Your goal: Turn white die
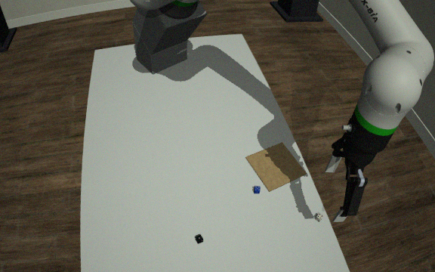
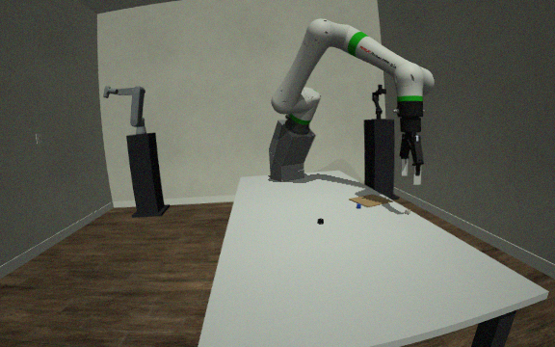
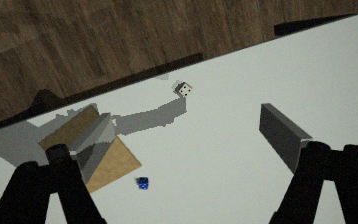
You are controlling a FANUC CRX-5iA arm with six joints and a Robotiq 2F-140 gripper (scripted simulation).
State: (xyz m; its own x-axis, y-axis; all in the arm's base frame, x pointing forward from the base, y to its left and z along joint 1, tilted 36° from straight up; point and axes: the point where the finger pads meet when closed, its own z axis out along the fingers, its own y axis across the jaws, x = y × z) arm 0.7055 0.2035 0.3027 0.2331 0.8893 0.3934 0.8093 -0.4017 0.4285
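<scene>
Right now the white die is 130 mm below my hand. Round my hand: blue die (150 mm to the right, 140 mm behind, 130 mm below); then black die (340 mm to the right, 130 mm below, 20 mm behind); then brown mat (210 mm behind, 140 mm below, 60 mm to the right).
</scene>
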